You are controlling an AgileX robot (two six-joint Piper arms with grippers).
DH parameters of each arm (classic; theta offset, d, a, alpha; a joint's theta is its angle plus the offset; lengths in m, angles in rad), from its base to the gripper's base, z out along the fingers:
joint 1: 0 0.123 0 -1.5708
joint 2: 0.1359 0 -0.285 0
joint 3: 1.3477 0 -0.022 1.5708
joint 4: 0 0.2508 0 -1.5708
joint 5: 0 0 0.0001 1.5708
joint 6: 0 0.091 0 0
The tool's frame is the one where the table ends.
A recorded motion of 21 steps. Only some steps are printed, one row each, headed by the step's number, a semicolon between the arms.
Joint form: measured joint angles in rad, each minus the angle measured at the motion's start. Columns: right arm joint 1, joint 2, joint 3, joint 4, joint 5, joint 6; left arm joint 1, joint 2, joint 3, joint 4, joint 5, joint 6.
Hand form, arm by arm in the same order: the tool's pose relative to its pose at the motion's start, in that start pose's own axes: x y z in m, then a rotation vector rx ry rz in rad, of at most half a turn. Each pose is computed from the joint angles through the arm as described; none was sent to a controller.
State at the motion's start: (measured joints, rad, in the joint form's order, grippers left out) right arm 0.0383 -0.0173 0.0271 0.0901 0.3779 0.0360; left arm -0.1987 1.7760 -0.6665 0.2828 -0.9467 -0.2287
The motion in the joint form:
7: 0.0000 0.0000 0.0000 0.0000 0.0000 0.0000; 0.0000 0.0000 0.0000 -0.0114 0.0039 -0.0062
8: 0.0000 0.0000 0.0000 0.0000 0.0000 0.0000; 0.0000 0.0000 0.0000 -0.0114 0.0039 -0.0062
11: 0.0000 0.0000 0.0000 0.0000 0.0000 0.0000; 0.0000 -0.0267 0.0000 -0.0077 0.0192 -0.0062
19: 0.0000 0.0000 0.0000 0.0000 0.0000 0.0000; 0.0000 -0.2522 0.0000 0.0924 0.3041 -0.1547
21: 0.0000 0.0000 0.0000 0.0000 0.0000 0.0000; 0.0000 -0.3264 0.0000 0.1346 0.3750 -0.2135
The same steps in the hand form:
7: 0.0000 0.0000 0.0000 0.0000 0.0000 0.0000; 0.0002 0.0009 0.0000 -0.0099 0.0017 -0.0129
8: 0.0000 0.0000 0.0000 0.0000 0.0000 0.0000; 0.0002 0.0009 0.0000 -0.0099 0.0017 -0.0129
11: 0.0000 0.0000 0.0000 0.0000 0.0000 0.0000; -0.0071 -0.0001 -0.0024 -0.0088 -0.0087 -0.0048
19: 0.0000 0.0000 0.0000 0.0000 0.0000 0.0000; -0.0501 -0.0092 -0.0291 -0.0115 0.0645 -0.0324
21: 0.0000 0.0000 0.0000 0.0000 0.0000 0.0000; -0.0647 -0.0126 -0.0402 -0.0122 0.0669 -0.0402

